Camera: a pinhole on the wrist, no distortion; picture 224 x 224 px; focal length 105.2 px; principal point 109.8 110.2 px. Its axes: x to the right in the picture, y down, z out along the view. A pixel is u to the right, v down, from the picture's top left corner.
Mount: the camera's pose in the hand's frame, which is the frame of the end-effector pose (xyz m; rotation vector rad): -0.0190 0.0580 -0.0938 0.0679 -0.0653 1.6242
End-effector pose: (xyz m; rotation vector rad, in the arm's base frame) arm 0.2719 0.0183 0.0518 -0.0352 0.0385 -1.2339
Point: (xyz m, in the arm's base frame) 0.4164 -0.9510 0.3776
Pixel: outside the picture
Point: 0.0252 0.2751 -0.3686
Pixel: behind the camera
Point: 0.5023 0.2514 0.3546
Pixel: 180.8 141.5
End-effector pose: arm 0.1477 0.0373 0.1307 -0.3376 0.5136 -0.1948
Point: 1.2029 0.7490 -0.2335
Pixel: outside the picture
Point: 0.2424 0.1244 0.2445
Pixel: 114.3 99.8
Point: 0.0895 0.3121 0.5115
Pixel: 134.8 174.6
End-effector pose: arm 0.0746 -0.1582 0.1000 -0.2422 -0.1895 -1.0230
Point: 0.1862 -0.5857 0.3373
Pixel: outside the picture
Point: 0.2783 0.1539 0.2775
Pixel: 203.1 133.5
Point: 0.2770 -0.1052 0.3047
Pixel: 160.2 58.7
